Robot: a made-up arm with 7 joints.
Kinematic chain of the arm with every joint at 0, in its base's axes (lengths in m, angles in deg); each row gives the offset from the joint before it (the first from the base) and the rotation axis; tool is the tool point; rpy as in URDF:
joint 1: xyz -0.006 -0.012 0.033 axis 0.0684 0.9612 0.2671
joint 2: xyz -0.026 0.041 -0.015 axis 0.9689 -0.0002 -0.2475
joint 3: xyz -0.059 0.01 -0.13 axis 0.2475 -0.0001 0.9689
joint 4: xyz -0.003 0.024 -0.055 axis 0.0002 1 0
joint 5: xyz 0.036 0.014 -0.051 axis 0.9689 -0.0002 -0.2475
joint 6: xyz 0.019 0.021 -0.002 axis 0.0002 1 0
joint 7: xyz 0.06 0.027 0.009 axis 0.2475 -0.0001 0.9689
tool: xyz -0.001 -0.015 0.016 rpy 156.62 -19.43 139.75
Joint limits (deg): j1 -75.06..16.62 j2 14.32..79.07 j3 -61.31..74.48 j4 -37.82..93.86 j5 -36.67..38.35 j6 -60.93..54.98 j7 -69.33..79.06
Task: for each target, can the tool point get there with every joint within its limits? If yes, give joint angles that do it. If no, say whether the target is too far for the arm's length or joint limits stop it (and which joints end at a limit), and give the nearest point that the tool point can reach.
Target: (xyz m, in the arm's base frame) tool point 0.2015 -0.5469 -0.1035
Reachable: no: too far | nearest point 0.2220 -0.1064 -0.0288 | short by 0.447 m
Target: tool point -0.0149 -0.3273 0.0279
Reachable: no: joint limits stop it (at a limit: joint 1, joint 2, joint 3, joint 5, joint 7) | nearest point 0.1461 -0.0635 0.0057 | short by 0.310 m
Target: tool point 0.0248 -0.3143 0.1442
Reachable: no: joint limits stop it (at a limit: joint 1, joint 2, joint 3, joint 4, joint 5, joint 7) | nearest point 0.1543 -0.0655 0.0164 | short by 0.308 m
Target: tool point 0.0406 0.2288 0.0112
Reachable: yes | joints -34.79 52.96 47.77 6.14 24.09 -35.60 57.05
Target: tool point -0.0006 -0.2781 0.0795
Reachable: no: joint limits stop it (at a limit: joint 1, joint 2, joint 3, joint 4, joint 5, joint 7) | nearest point 0.1434 -0.0609 0.0120 | short by 0.269 m
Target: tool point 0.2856 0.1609 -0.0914
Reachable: yes | joints -64.11 29.44 -24.15 43.58 -20.26 30.18 -16.50
